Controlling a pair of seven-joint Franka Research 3 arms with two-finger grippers.
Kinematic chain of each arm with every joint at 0, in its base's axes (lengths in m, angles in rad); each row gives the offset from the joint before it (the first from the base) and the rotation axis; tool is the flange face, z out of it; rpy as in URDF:
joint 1: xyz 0 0 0.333 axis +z
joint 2: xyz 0 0 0 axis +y
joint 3: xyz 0 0 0.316 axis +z
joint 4: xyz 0.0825 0 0 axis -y
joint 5: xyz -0.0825 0 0.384 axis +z
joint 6: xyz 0 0 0 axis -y
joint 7: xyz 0.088 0 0 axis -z
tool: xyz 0 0 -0.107 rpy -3.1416 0 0
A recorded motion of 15 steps. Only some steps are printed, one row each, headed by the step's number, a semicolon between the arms.
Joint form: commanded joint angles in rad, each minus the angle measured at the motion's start. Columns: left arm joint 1, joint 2, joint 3, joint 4, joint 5, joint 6, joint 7; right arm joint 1, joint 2, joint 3, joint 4, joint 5, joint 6, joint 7.
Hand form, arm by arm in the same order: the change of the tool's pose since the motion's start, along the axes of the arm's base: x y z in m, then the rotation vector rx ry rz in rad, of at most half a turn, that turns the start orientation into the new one. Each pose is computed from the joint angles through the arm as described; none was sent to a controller.
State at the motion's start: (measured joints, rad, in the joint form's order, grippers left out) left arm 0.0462 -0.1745 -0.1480 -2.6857 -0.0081 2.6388 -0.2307; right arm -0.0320 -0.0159 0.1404 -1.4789 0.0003 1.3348 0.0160
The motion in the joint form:
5: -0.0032 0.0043 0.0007 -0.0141 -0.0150 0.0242 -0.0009; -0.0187 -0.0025 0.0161 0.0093 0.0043 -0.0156 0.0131
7: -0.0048 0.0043 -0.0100 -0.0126 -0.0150 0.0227 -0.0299; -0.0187 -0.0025 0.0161 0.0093 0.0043 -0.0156 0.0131
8: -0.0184 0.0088 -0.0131 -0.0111 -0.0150 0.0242 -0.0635; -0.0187 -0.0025 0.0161 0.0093 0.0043 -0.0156 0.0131
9: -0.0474 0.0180 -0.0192 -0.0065 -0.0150 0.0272 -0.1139; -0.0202 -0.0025 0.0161 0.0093 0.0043 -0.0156 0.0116
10: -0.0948 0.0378 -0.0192 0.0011 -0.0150 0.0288 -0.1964; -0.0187 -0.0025 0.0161 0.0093 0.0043 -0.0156 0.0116
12: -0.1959 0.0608 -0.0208 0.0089 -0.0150 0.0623 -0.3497; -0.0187 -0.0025 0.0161 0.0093 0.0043 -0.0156 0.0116
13: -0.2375 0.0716 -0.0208 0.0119 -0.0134 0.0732 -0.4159; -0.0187 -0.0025 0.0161 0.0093 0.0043 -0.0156 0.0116
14: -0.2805 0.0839 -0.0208 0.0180 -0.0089 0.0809 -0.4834; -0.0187 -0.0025 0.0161 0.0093 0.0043 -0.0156 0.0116
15: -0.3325 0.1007 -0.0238 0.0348 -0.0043 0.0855 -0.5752; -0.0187 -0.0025 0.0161 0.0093 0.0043 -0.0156 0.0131
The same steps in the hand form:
5: -0.0030 -0.0002 -0.0048 -0.0098 -0.0052 0.0106; -0.0026 -0.0009 0.0043 0.0015 0.0041 -0.0151
7: -0.0031 -0.0053 -0.0045 -0.0118 -0.0052 0.0271; -0.0026 -0.0009 0.0043 0.0015 0.0041 -0.0151
8: -0.0034 -0.0123 -0.0057 -0.0162 -0.0037 0.0438; -0.0026 -0.0009 0.0043 0.0015 0.0041 -0.0151
9: -0.0040 -0.0271 -0.0075 -0.0228 -0.0018 0.0586; -0.0025 -0.0017 0.0043 0.0017 0.0041 -0.0151
10: -0.0056 -0.0473 -0.0126 -0.0338 0.0097 0.0930; -0.0026 -0.0009 0.0043 0.0017 0.0041 -0.0136
12: -0.0121 -0.0909 -0.0159 -0.0616 -0.0034 0.1416; -0.0026 -0.0009 0.0043 0.0017 0.0041 -0.0136
13: -0.0165 -0.1084 -0.0182 -0.0721 -0.0037 0.1641; -0.0026 -0.0009 0.0043 0.0017 0.0041 -0.0136
14: -0.0212 -0.1267 -0.0203 -0.0811 -0.0023 0.1840; -0.0026 -0.0009 0.0043 0.0017 0.0041 -0.0136
15: -0.0259 -0.1512 -0.0207 -0.0953 -0.0017 0.2158; -0.0026 -0.0009 0.0043 0.0015 0.0041 -0.0151

